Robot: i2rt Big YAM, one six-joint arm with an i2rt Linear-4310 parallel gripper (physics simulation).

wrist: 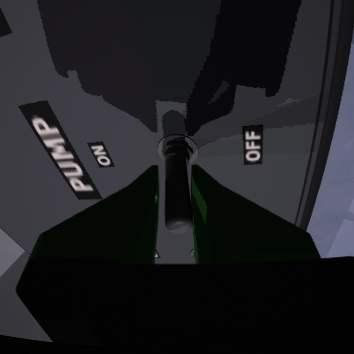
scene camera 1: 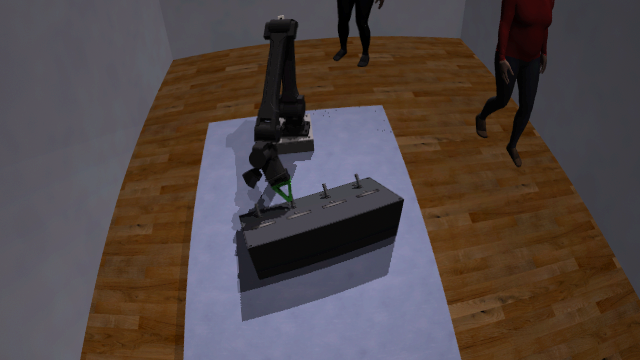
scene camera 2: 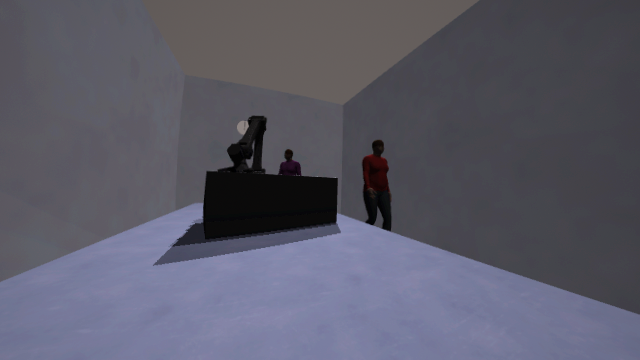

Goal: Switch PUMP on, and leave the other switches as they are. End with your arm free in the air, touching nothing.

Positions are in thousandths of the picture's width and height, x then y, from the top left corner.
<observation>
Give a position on a dark switch box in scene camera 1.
498, 632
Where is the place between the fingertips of my gripper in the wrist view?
493, 499
</observation>
